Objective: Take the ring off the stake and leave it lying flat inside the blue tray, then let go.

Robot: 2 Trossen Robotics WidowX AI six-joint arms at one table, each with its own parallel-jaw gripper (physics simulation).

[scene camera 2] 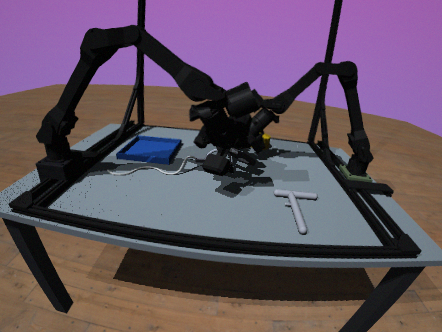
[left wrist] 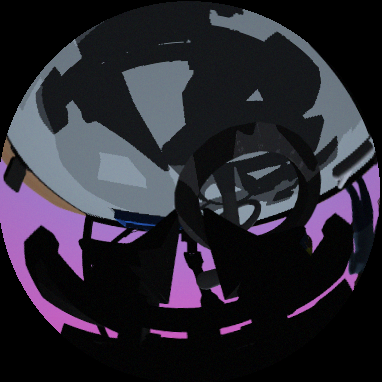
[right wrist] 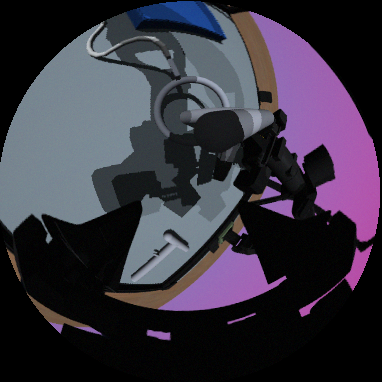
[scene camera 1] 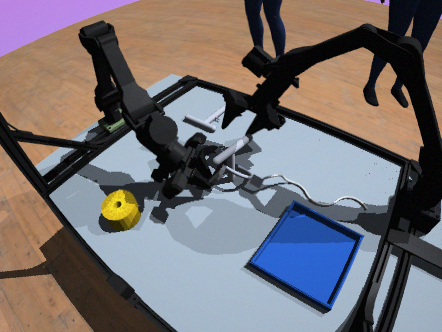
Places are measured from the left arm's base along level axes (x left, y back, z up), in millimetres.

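Pixels of known places: left gripper, fingertip midpoint: (left wrist: pixel 190 212) (scene camera 1: pixel 211 184); right gripper, fingertip midpoint: (scene camera 2: pixel 238 158) (right wrist: pixel 191 205) (scene camera 1: pixel 234 132); left arm's base, origin of the base link: (scene camera 2: pixel 355 171) (right wrist: pixel 226 233) (scene camera 1: pixel 114 118); right arm's base, origin of the base link: (scene camera 2: pixel 59 157) (left wrist: pixel 191 240) (scene camera 1: pixel 424 198).
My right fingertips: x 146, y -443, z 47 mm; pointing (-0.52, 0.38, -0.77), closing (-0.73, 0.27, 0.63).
For each thing: its top centre in the pictures, then the offset to it from my right fingertips. "pt": a spot on its surface instead.
- stake, middle of its top: (right wrist: pixel 264 122) (scene camera 1: pixel 233 145) dy -55, dx -70, dz +32 mm
- blue tray, middle of its top: (scene camera 1: pixel 311 249) (left wrist: pixel 148 227) (scene camera 2: pixel 150 145) dy -330, dx -141, dz -57 mm
- grey loop, surface spot: (right wrist: pixel 158 107) pt dy -79, dx -40, dz -68 mm
- white cord, surface spot: (scene camera 1: pixel 305 192) pt dy -235, dx -1, dz -74 mm
- yellow cylinder, middle of its top: (scene camera 1: pixel 117 204) (scene camera 2: pixel 260 135) dy +76, dx -348, dz -29 mm
- white T-shaped piece, middle of its top: (right wrist: pixel 159 265) (scene camera 2: pixel 303 207) (scene camera 1: pixel 213 109) dy +185, dx +112, dz -59 mm
A dark grey ring (left wrist: pixel 250 137) is held by my left gripper (scene camera 1: pixel 206 172) (left wrist: pixel 190 212), which is shut on its rim. The stake (scene camera 1: pixel 231 150) (right wrist: pixel 256 122), a pale bar on a post, stands beside the gripper. Its post shows through the ring's opening in the left wrist view; whether it passes through the ring I cannot tell. My right gripper (scene camera 1: pixel 237 129) (right wrist: pixel 191 205) is open and empty, close to one end of the stake's bar. The blue tray (scene camera 1: pixel 305 250) (scene camera 2: pixel 150 150) (right wrist: pixel 180 20) is empty, lower right of the stake in scene camera 1.
A grey loop (right wrist: pixel 158 107) sits below the stake's bar, with a white cord (scene camera 1: pixel 305 192) (scene camera 2: pixel 145 171) running from near it towards the right arm. A yellow cylinder (scene camera 1: pixel 121 210) stands at the left in scene camera 1. A white T-shaped piece (scene camera 1: pixel 200 123) (scene camera 2: pixel 297 210) lies behind the grippers there.
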